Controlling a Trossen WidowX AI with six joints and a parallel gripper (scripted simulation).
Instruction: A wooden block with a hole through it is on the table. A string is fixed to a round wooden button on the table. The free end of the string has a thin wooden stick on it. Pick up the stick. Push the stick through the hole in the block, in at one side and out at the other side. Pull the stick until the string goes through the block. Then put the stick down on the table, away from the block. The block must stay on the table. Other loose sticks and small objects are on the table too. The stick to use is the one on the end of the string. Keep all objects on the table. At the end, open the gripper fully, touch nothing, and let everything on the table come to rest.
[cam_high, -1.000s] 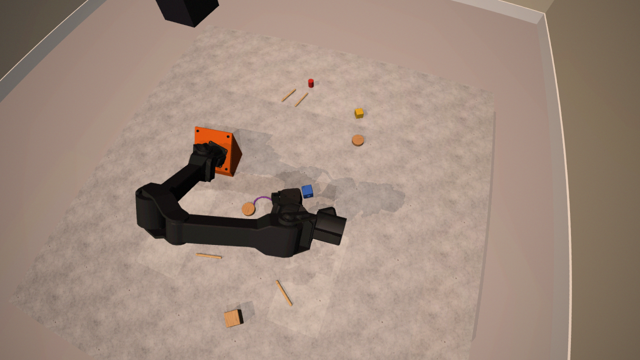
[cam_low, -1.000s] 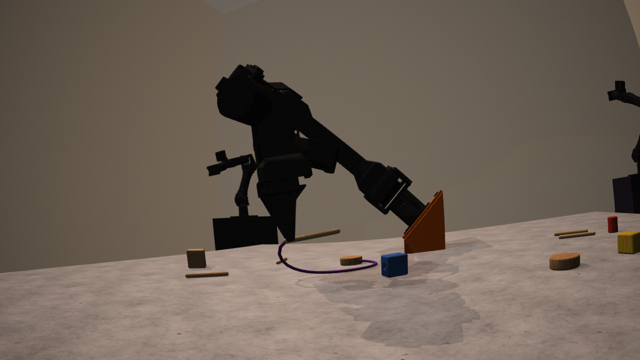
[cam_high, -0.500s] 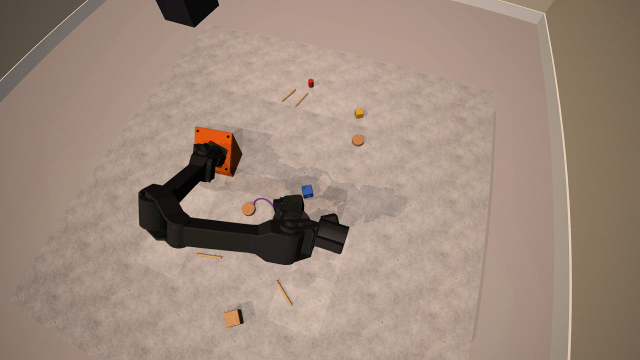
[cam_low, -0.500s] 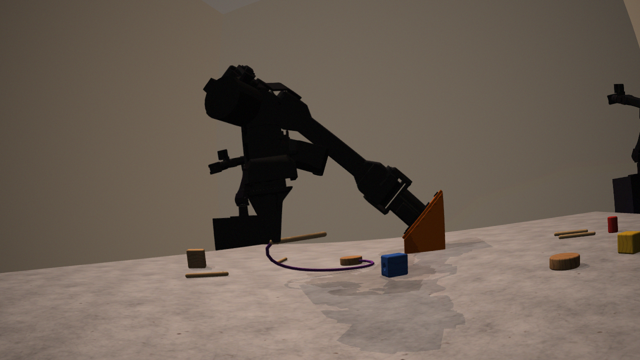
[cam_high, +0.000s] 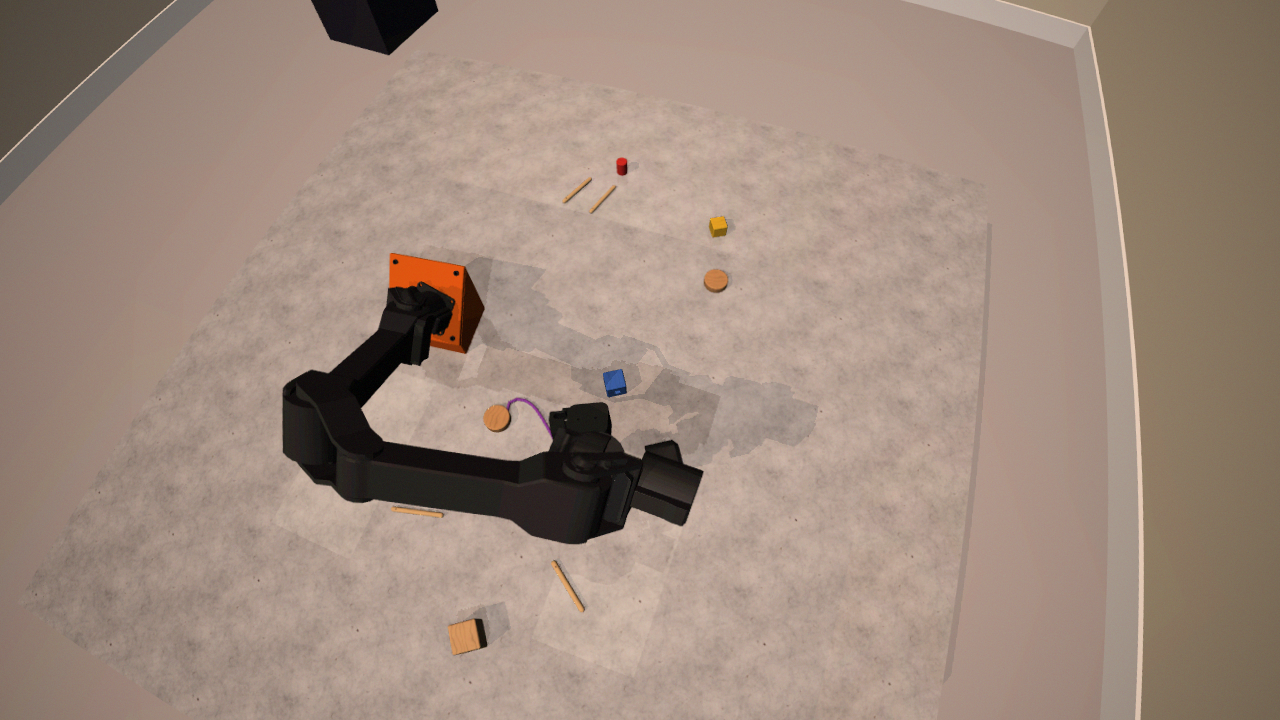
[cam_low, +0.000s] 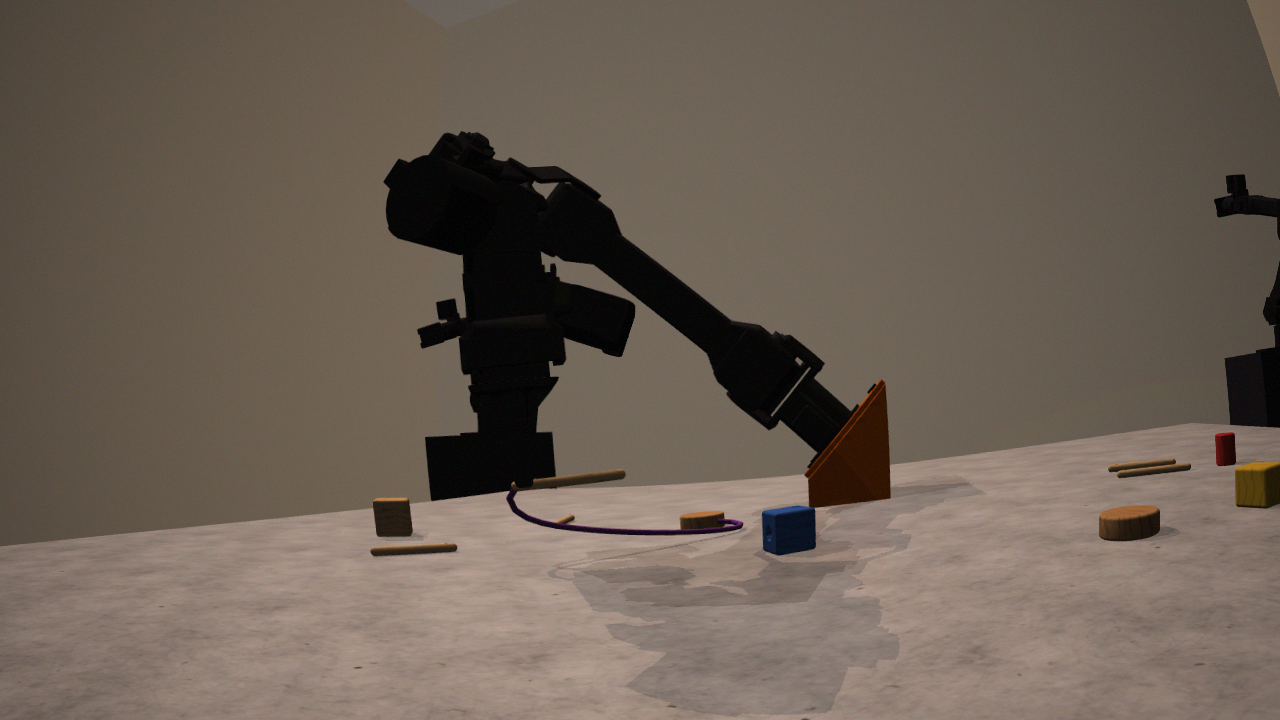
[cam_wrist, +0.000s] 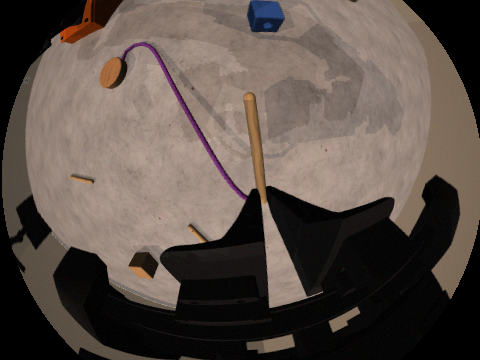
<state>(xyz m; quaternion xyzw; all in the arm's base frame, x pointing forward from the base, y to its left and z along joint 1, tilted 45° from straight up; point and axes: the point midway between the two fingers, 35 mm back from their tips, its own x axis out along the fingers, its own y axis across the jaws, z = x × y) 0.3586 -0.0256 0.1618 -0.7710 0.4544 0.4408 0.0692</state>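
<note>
Now: gripper tip 16 cm to the right of the blue block, 8 cm past it and 4 cm above it. The rest, counted from my gripper tip: thin wooden stick (1 cm to the left, 1 cm behind); then wooden cube (24 cm to the right, 9 cm behind, 4 cm below); then round wooden button (21 cm behind, 5 cm below, 4 cm to the left).
</note>
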